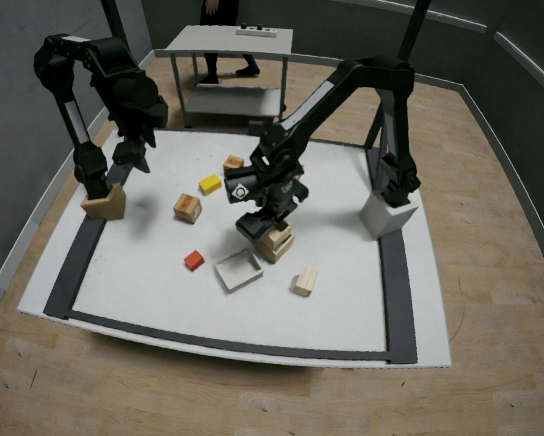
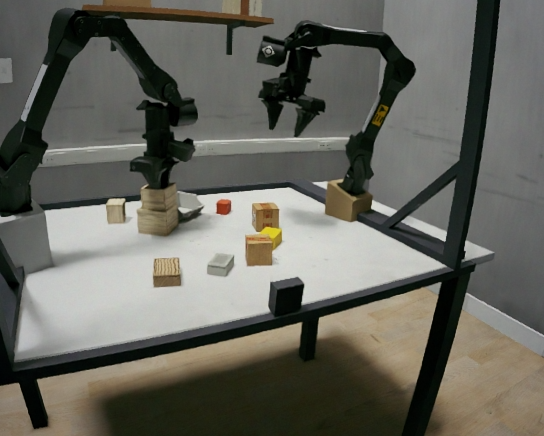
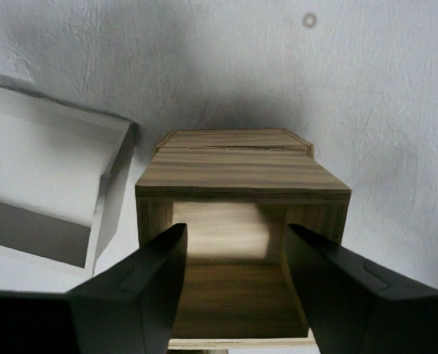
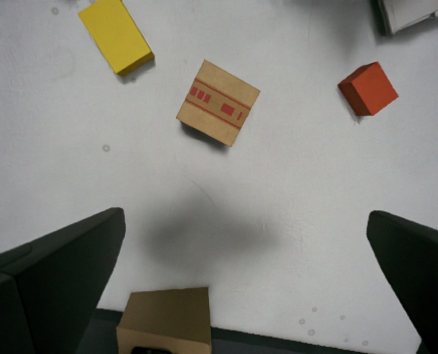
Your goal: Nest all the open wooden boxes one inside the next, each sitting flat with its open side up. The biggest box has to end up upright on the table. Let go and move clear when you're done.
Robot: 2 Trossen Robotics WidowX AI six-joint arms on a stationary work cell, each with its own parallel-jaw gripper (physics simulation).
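Seen in the pictures: left gripper, between the fingertips: (image 1: 271, 227) (image 2: 160, 193) (image 3: 236, 234); right gripper, between the fingertips: (image 1: 151, 159) (image 2: 283, 133) (image 4: 245, 220); left arm's base, origin of its link: (image 1: 395, 198) (image 2: 12, 207); right arm's base, origin of its link: (image 1: 100, 193) (image 2: 350, 188).
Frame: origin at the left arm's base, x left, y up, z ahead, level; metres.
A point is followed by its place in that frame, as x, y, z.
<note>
The upper open wooden box (image 1: 277, 238) {0.002, -0.016, 0.348} (image 2: 159, 198) {-0.065, -0.036, 0.323} (image 3: 242, 170) {-0.064, -0.030, 0.357} is open side up over the larger lower wooden box (image 1: 279, 252) {0.013, -0.075, 0.342} (image 2: 157, 221) {-0.064, -0.091, 0.315} (image 3: 227, 136) {-0.064, -0.095, 0.361}, nearly lined up with it. I cannot tell how far it sits inside. The lower box's cavity is hidden. My left gripper (image 1: 274, 223) {-0.041, -0.032, 0.346} (image 2: 159, 185) {-0.041, -0.032, 0.346} (image 3: 236, 234) {-0.041, -0.032, 0.346} has its fingers inside the upper box, spread against the side walls and holding it from within. My right gripper (image 1: 150, 158) {-0.222, 0.112, 0.586} (image 2: 284, 131) {-0.222, 0.112, 0.586} (image 4: 245, 220) {-0.222, 0.112, 0.586} is open and empty, high above the table, away from the boxes.
A grey tray (image 1: 239, 272) {0.015, -0.120, 0.452} (image 2: 190, 204) {0.022, -0.106, 0.496} (image 3: 50, 160) {0.010, -0.120, 0.457} lies beside the boxes. Around are wooden blocks (image 1: 305, 282) (image 2: 166, 272), a red block (image 1: 194, 260) {-0.042, -0.095, 0.556} (image 4: 369, 90) {-0.055, -0.095, 0.558}, a yellow block (image 1: 210, 184) {-0.278, -0.096, 0.459} (image 4: 116, 37) {-0.291, -0.097, 0.463}, cardboard boxes (image 1: 188, 208) (image 2: 258, 250) and a small grey block (image 2: 220, 264) {-0.318, -0.105, 0.269}.
</note>
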